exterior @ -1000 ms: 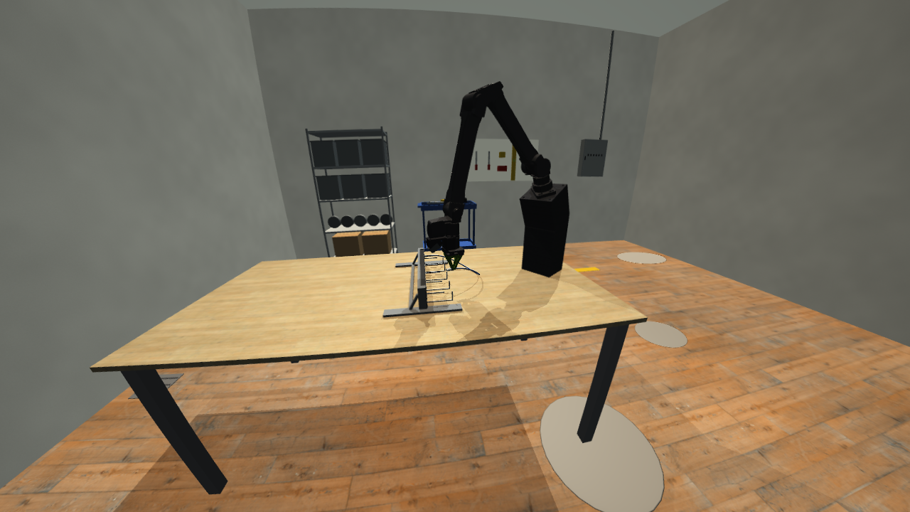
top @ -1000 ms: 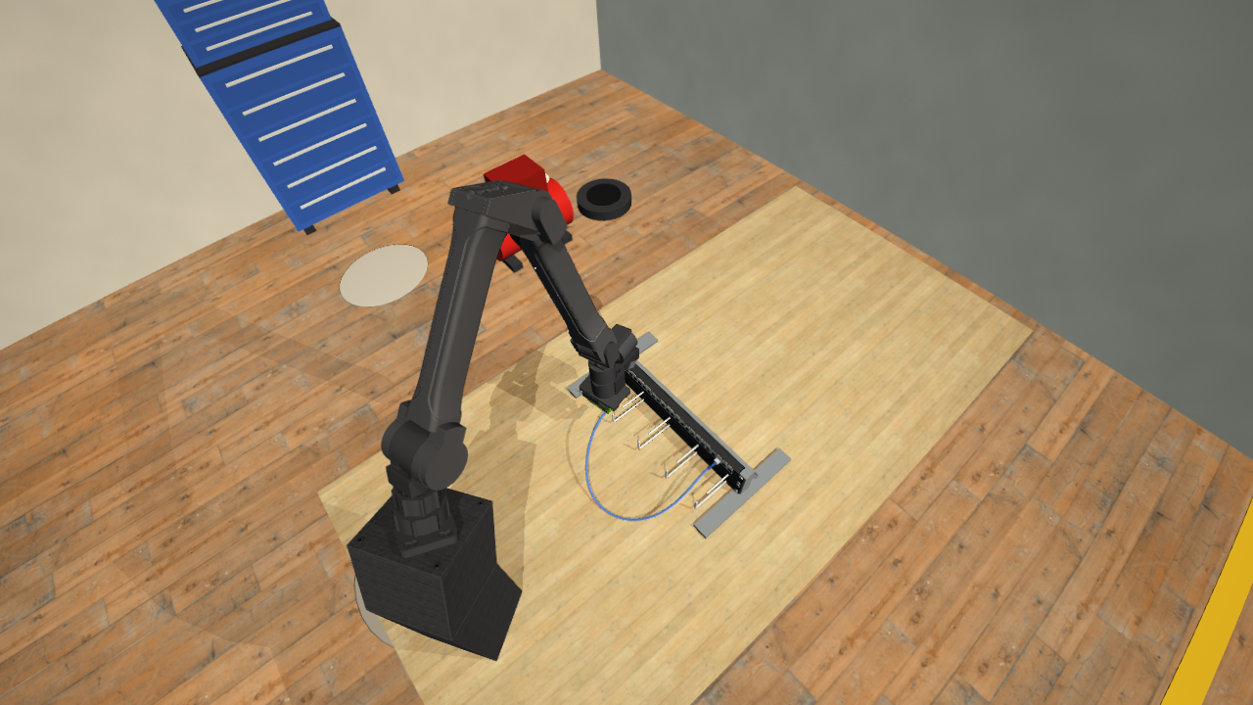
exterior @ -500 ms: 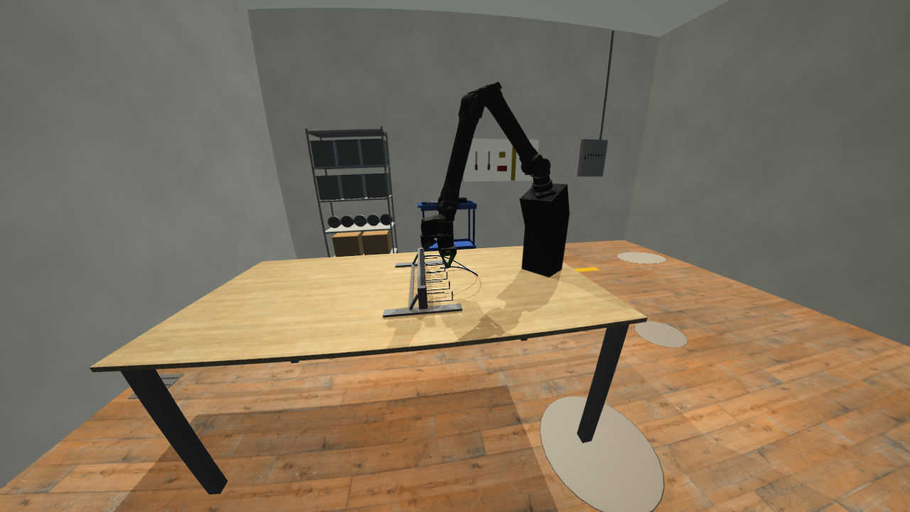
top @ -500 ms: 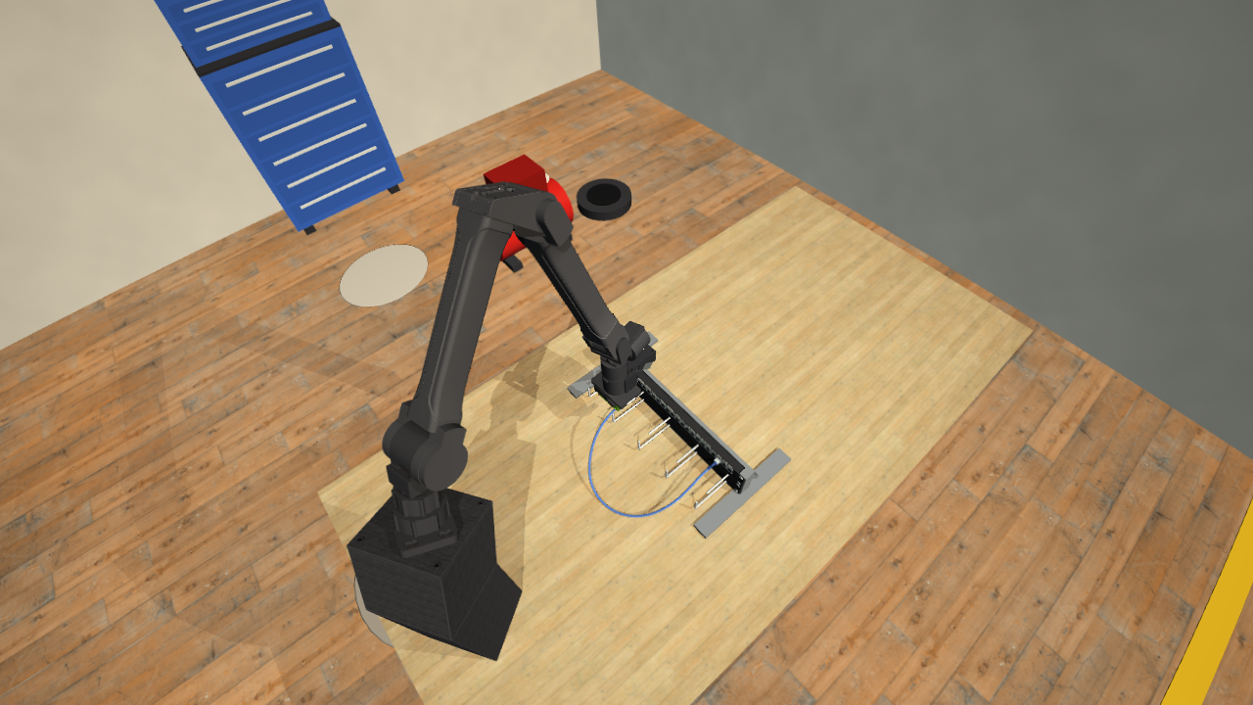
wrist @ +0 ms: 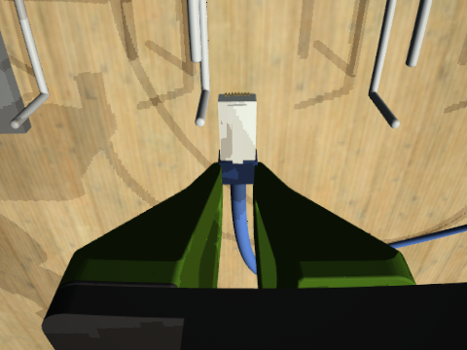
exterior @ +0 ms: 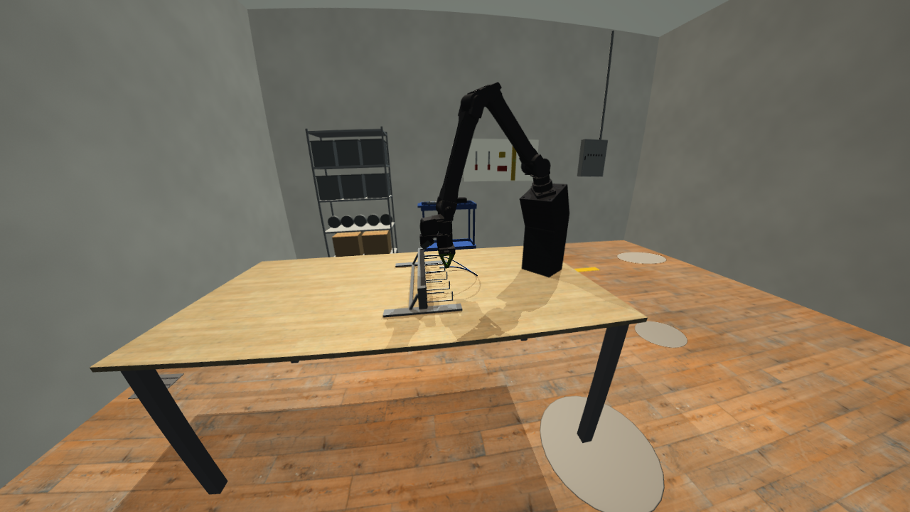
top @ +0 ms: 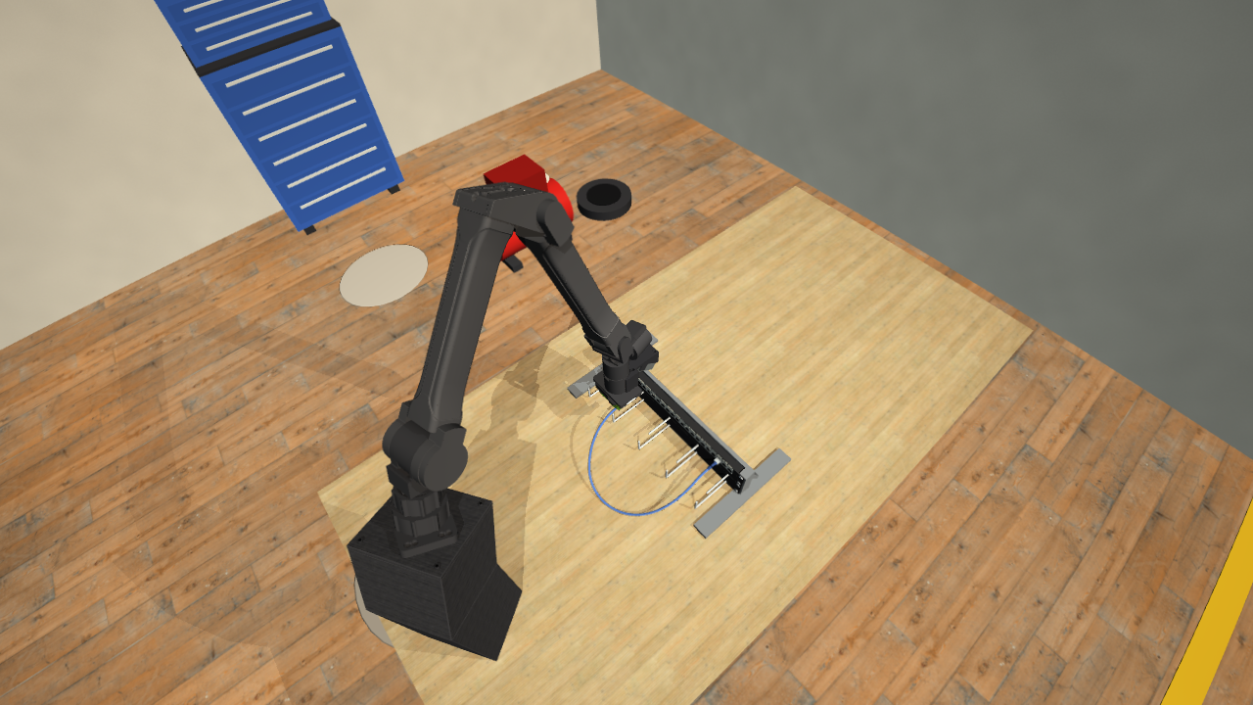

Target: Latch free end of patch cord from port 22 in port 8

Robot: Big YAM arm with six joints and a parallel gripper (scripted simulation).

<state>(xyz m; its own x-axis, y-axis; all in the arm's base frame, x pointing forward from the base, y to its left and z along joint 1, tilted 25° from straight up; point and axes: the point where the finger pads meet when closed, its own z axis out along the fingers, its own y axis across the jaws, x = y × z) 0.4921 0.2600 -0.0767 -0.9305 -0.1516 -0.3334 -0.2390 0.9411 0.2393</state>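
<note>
My gripper is now 2 cm short of the cord plug and 1 cm to the right of it.
</note>
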